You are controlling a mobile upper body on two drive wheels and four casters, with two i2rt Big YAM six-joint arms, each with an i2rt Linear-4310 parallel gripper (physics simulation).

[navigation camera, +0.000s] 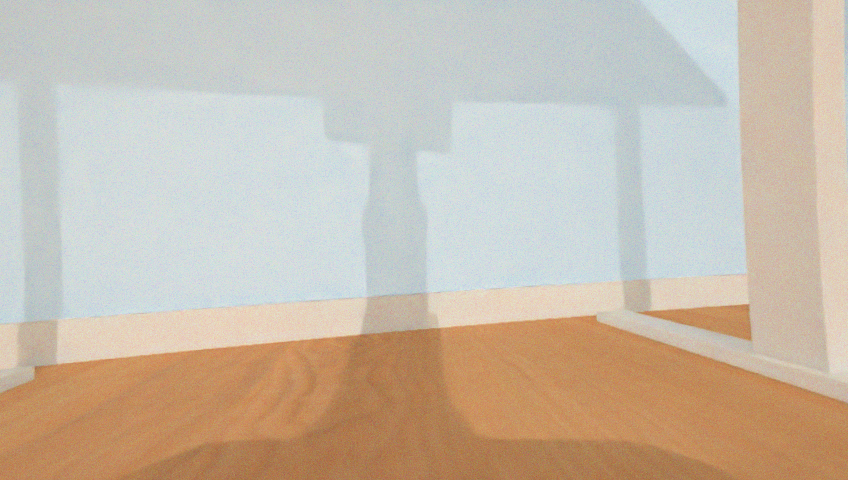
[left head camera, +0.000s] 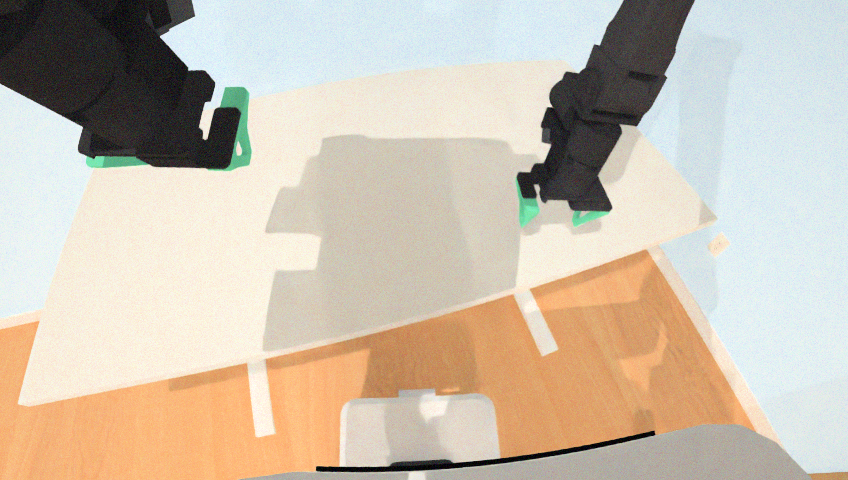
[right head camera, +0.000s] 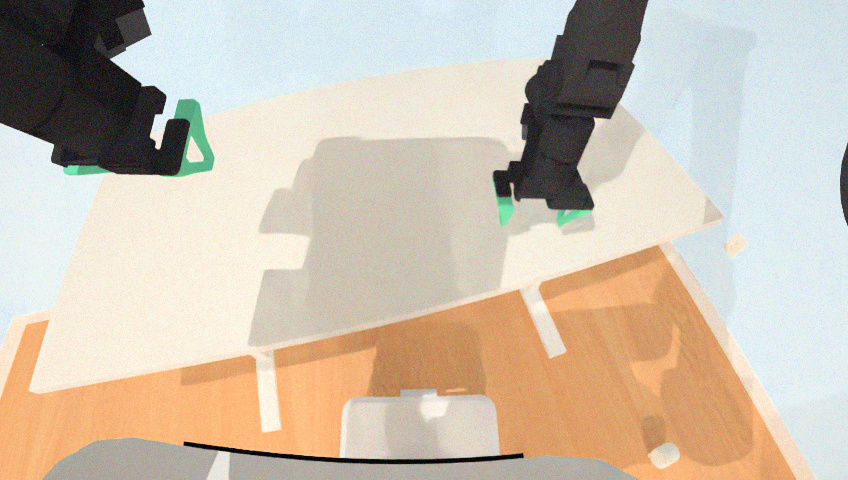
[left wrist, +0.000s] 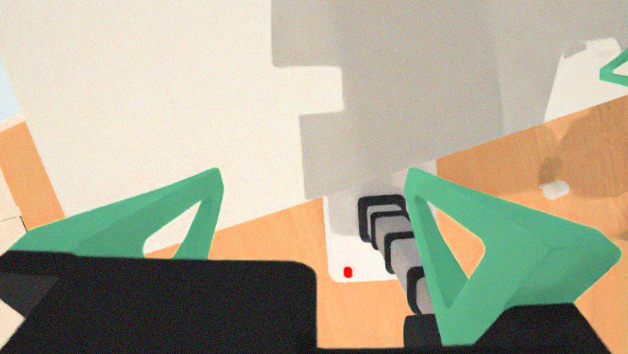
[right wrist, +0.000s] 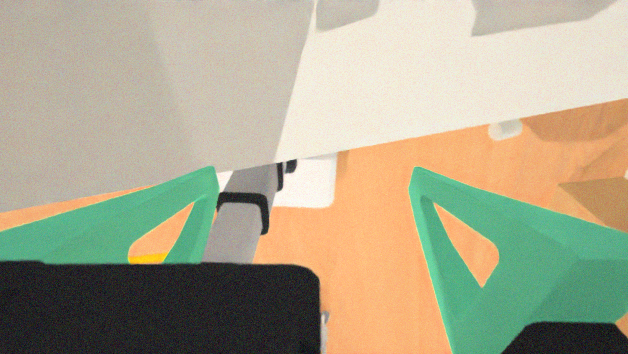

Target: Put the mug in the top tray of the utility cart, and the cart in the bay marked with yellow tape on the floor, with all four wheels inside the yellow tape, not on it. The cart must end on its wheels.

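A small white object (right head camera: 664,455) (left wrist: 555,189) (right wrist: 506,129), which looks like the mug, lies on the wooden floor in front of the table (left head camera: 148,267) (right head camera: 148,267), apparently on its side. My right gripper (left head camera: 549,226) (right head camera: 532,224) (right wrist: 313,177) is open and empty, above the right part of the table. My left gripper (left head camera: 169,163) (right head camera: 136,169) (left wrist: 313,178) is open and empty, above the table's left part. A piece of yellow tape (right wrist: 147,259) shows through the right gripper's finger in the right wrist view. The utility cart does not show in these views.
The table's white feet (left head camera: 260,398) (left head camera: 538,321) stick out onto the floor. My pale base (left head camera: 363,428) stands at the bottom middle. A wall socket (left head camera: 718,244) (right head camera: 735,244) is at the right. A thick table leg (navigation camera: 779,178) stands at the right of the navigation view, before the blue wall.
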